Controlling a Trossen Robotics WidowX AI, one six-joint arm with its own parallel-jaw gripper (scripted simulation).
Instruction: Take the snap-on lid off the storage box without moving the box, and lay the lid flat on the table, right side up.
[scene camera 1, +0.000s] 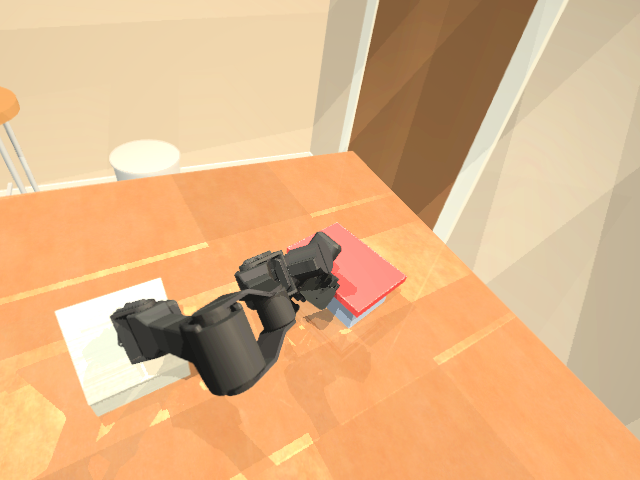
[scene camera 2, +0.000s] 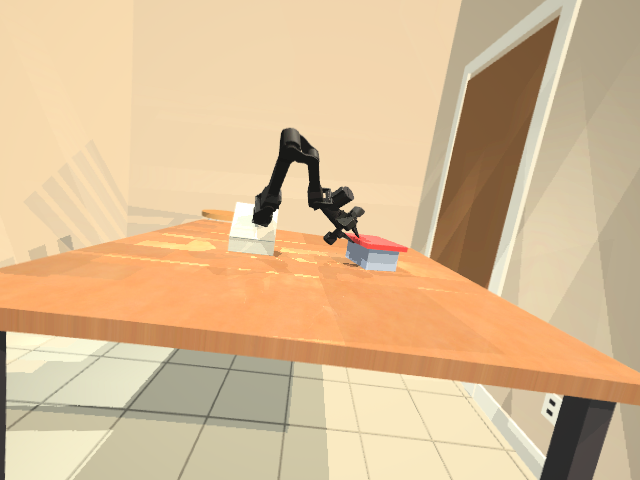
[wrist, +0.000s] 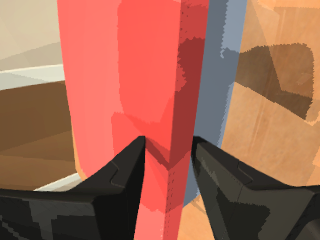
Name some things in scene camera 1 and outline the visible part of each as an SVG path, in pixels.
The gripper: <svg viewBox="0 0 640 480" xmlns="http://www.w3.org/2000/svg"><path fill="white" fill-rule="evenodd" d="M339 278L332 273L296 281L295 285L298 292L289 296L295 313L298 312L300 306L291 300L292 297L296 301L306 302L307 300L318 309L324 310L340 287L337 283ZM316 232L308 244L324 241L331 251L333 261L335 261L342 251L342 247L322 231Z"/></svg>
A lid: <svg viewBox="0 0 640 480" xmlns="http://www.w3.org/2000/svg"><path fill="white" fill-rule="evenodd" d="M316 233L287 247L286 253L289 250L308 245ZM336 222L321 230L342 247L342 251L333 261L333 270L331 272L339 278L337 283L340 285L334 297L357 318L404 283L407 276Z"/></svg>
